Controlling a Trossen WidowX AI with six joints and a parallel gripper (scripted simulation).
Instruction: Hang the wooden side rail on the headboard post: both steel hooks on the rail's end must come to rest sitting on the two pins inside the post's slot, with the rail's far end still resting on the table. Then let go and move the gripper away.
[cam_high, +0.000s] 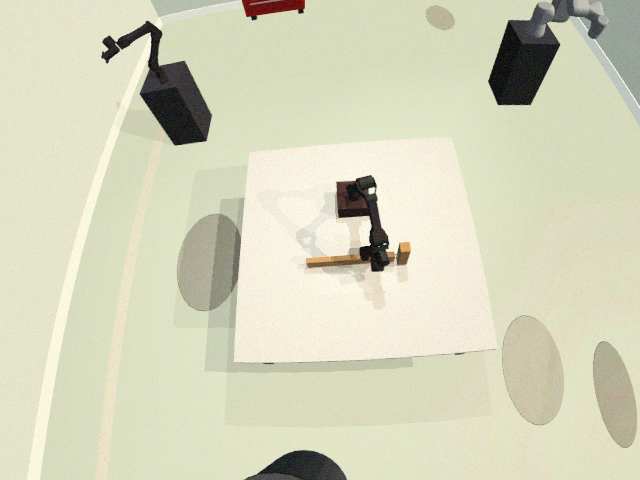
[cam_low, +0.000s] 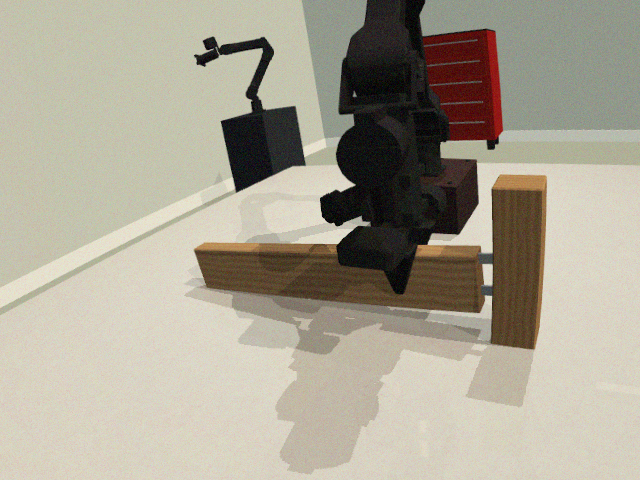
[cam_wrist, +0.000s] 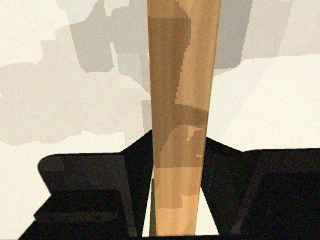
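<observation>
The headboard post is 130 mm to the left of my gripper tip and 40 mm above it.
</observation>
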